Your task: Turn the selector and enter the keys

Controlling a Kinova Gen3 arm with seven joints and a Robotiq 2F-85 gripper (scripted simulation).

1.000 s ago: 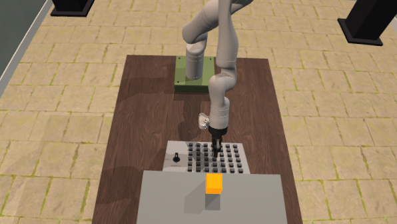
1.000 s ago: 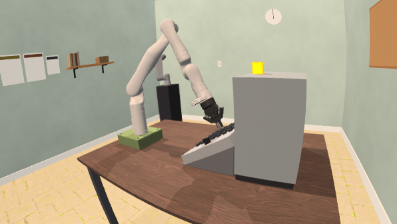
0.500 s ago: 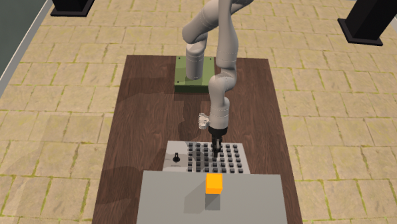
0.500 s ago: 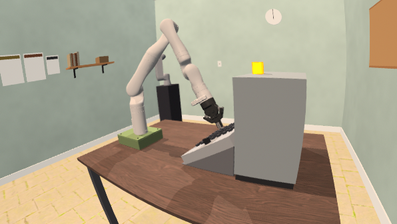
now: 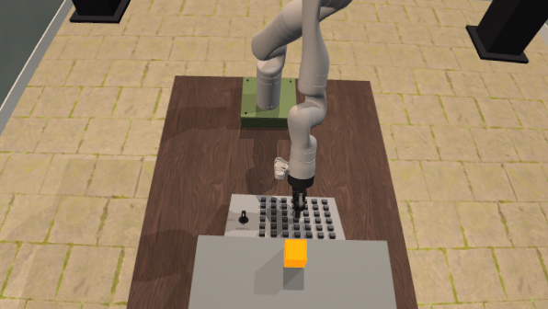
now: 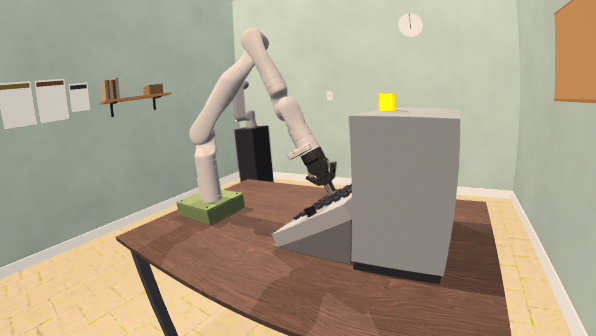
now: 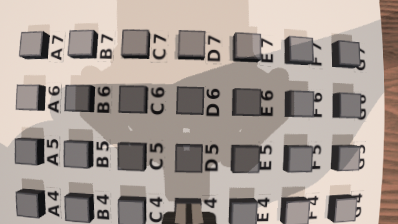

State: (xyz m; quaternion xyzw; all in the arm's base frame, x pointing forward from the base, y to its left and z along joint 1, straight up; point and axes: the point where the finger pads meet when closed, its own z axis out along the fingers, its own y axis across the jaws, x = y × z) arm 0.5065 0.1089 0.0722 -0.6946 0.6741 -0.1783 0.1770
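Now: hand 20 mm above the D4 key and 10 mm short of it. Round my hand: D3 key (30 mm to the left, 20 mm below, 10 mm ahead); E4 key (40 mm below, 20 mm behind); C4 key (40 mm ahead, 10 mm below).
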